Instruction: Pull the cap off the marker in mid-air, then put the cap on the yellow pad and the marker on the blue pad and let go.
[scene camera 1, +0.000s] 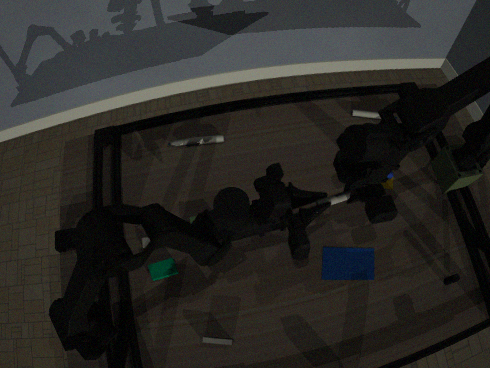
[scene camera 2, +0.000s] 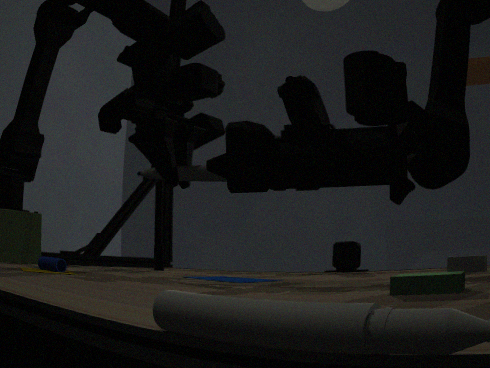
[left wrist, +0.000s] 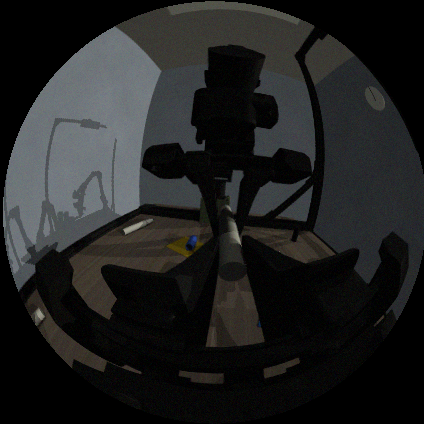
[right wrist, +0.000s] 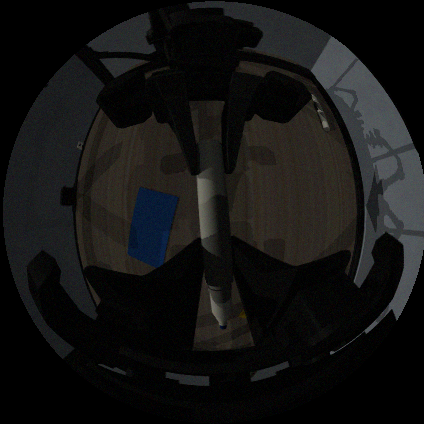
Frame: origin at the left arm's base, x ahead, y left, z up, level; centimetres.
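Seen in the pictures: left gripper, fingertip midpoint: (scene camera 1: 329, 199) (scene camera 2: 212, 166) (left wrist: 229, 241) (right wrist: 211, 172); right gripper, fingertip midpoint: (scene camera 1: 346, 198) (scene camera 2: 180, 187) (left wrist: 225, 238) (right wrist: 215, 242); left arm's base, link origin: (scene camera 1: 84, 329); right arm's base, link origin: (scene camera 1: 464, 160) (scene camera 2: 8, 211) (left wrist: 216, 196).
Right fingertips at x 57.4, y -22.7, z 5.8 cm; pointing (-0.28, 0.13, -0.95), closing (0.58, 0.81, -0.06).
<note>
Offsets run from my right fingertips to a thing's top centre. "pt": to the spot under its first point.
The uncapped white marker {dx +0.1, dy +0.0, dz +2.7 cm} (scene camera 1: 339, 199) (scene camera 2: 200, 173) (left wrist: 231, 260) (right wrist: 211, 210) is held level in the air, its dark blue tip showing in the right wrist view. My left gripper (scene camera 1: 327, 198) (right wrist: 211, 172) is shut on its blunt rear part. My right gripper (left wrist: 225, 238) (right wrist: 215, 242) is shut on it nearer the tip, its fingers pointing down. The blue cap {dx +17.8, dy -4.1, dz -9.3 cm} (scene camera 1: 390, 176) (scene camera 2: 52, 264) (left wrist: 192, 243) lies on its side on the yellow pad {dx +18.1, dy -2.9, dz -11.1 cm} (scene camera 1: 388, 185) (left wrist: 176, 246). The blue pad {dx -6.6, dy -9.3, dz -11.1 cm} (scene camera 1: 345, 262) (scene camera 2: 227, 279) (right wrist: 152, 225) lies on the table, partly in shadow.
A white pen-like object {pt dx -3.5, dy +34.9, dz -9.7 cm} (scene camera 1: 212, 140) lies at the back and another white one {dx +33.5, dy +7.6, dz -9.3 cm} (scene camera 1: 366, 114) near the right arm. A green block (scene camera 1: 163, 269) (scene camera 2: 427, 283) lies near the left arm. A white stick {dx -38.2, dy +1.4, dz -9.0 cm} (scene camera 1: 217, 341) lies at the front. A pale green box (scene camera 1: 452, 170) (scene camera 2: 20, 237) stands at the table's edge.
</note>
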